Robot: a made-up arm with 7 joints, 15 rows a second.
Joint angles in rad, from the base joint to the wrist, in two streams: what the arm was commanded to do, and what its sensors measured. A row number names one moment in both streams.
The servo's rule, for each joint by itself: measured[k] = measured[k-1] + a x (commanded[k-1-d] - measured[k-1]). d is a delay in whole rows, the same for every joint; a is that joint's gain. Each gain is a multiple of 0.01, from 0.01 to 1. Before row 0 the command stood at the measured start. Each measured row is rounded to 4 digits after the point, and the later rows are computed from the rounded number. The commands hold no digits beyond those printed.
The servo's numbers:
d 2
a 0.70 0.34 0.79 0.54 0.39 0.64 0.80
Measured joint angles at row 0:
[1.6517 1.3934 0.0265 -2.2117 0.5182 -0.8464 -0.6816]
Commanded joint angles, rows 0 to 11:
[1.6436 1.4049 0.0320 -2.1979 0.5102 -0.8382 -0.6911]
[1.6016 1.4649 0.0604 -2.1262 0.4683 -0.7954 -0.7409]
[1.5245 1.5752 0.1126 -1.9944 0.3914 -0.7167 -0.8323]
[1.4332 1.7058 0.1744 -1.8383 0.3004 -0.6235 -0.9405]
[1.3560 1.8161 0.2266 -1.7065 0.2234 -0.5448 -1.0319]
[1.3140 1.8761 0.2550 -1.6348 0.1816 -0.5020 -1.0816]
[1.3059 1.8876 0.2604 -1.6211 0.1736 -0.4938 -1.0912]
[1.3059 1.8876 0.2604 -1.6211 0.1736 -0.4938 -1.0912]
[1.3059 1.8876 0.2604 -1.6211 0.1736 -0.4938 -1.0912]
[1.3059 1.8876 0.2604 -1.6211 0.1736 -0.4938 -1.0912]
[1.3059 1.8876 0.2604 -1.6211 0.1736 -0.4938 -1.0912]
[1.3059 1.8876 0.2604 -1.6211 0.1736 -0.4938 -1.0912]
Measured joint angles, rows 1 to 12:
[1.6517 1.3934 0.0265 -2.2117 0.5182 -0.8464 -0.6816]
[1.6517 1.3934 0.0265 -2.2117 0.5182 -0.8464 -0.6816]
[1.6460 1.3973 0.0308 -2.2042 0.5151 -0.8412 -0.6892]
[1.6149 1.4203 0.0542 -2.1621 0.4968 -0.8119 -0.7306]
[1.5516 1.4730 0.1003 -2.0715 0.4557 -0.7510 -0.8120]
[1.4687 1.5522 0.1588 -1.9456 0.3951 -0.6694 -0.9148]
[1.3898 1.6419 0.2124 -1.8165 0.3281 -0.5897 -1.0085]
[1.3367 1.7215 0.2461 -1.7184 0.2710 -0.5336 -1.0670]
[1.3151 1.7780 0.2574 -1.6659 0.2330 -0.5081 -1.0864]
[1.3087 1.8153 0.2598 -1.6417 0.2098 -0.4989 -1.0902]
[1.3067 1.8399 0.2603 -1.6306 0.1957 -0.4956 -1.0910]
[1.3061 1.8561 0.2604 -1.6255 0.1871 -0.4944 -1.0912]

